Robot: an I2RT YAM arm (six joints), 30 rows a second.
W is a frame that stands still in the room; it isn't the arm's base.
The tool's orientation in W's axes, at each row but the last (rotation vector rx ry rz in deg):
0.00 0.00 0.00
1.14 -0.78 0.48
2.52 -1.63 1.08
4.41 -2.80 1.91
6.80 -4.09 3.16
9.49 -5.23 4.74
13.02 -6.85 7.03
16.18 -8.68 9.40
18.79 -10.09 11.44
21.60 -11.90 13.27
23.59 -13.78 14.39
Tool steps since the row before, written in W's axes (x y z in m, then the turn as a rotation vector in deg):
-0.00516 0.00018 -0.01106 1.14 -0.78 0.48
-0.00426 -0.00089 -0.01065 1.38 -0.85 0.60
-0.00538 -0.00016 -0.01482 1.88 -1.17 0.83
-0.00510 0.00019 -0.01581 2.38 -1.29 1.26
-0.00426 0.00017 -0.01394 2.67 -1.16 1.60
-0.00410 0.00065 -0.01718 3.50 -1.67 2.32
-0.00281 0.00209 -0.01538 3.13 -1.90 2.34
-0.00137 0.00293 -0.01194 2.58 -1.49 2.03
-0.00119 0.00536 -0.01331 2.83 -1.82 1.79
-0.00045 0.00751 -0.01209 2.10 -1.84 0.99
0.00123 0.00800 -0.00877 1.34 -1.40 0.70
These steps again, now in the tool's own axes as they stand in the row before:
-0.00516 0.00018 -0.01106 1.14 -0.78 0.48
-0.00441 -0.00106 -0.01057 1.38 -0.85 0.60
-0.00581 -0.00070 -0.01464 1.88 -1.17 0.83
-0.00588 -0.00083 -0.01552 2.40 -1.27 1.24
-0.00527 -0.00120 -0.01354 2.72 -1.12 1.54
-0.00569 -0.00175 -0.01664 3.58 -1.58 2.27
-0.00457 -0.00094 -0.01507 3.19 -1.75 2.38
-0.00297 -0.00013 -0.01201 2.66 -1.34 2.03
-0.00297 0.00123 -0.01404 2.79 -1.78 1.89
-0.00198 0.00281 -0.01382 1.90 -1.88 1.28
0.00023 0.00356 -0.01139 1.19 -1.37 0.97

